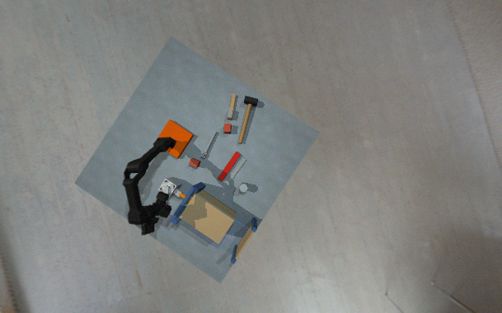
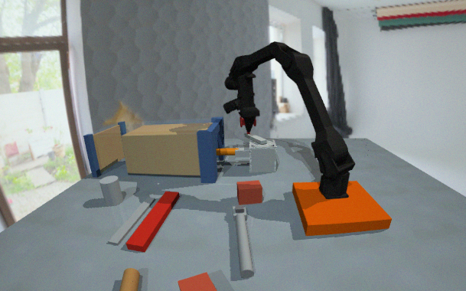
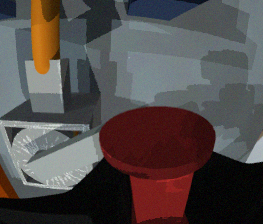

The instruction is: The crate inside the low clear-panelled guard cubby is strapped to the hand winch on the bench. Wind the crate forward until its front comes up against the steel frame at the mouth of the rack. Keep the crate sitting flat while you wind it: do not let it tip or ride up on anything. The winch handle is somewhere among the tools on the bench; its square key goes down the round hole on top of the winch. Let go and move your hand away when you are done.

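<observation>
My gripper tip is 30 mm to the right of the grey crank handle, 20 mm past it and 10 mm above it. Round my gripper tip: grey winch 80 mm to the left, 80 mm below, 60 mm behind; red knob 20 mm above; frame 110 mm ahead, 80 mm to the left, 10 mm below.
</observation>
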